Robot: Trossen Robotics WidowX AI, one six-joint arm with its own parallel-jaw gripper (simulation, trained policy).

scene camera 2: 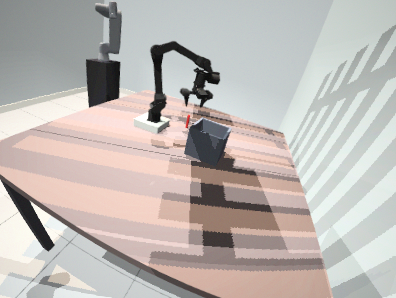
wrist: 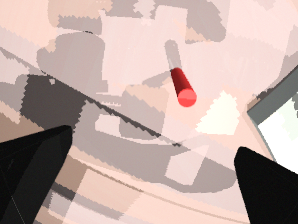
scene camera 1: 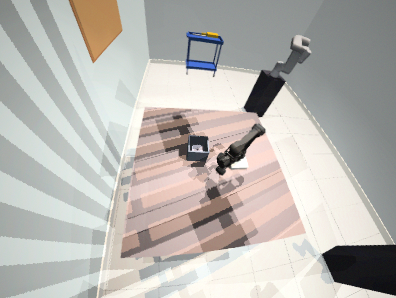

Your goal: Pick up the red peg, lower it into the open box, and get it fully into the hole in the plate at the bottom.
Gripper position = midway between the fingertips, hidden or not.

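Observation:
Gripper [wrist: 156,146] visible, as is a grey box [scene camera 2: 206,141]. In the wrist view the box is out of frame.

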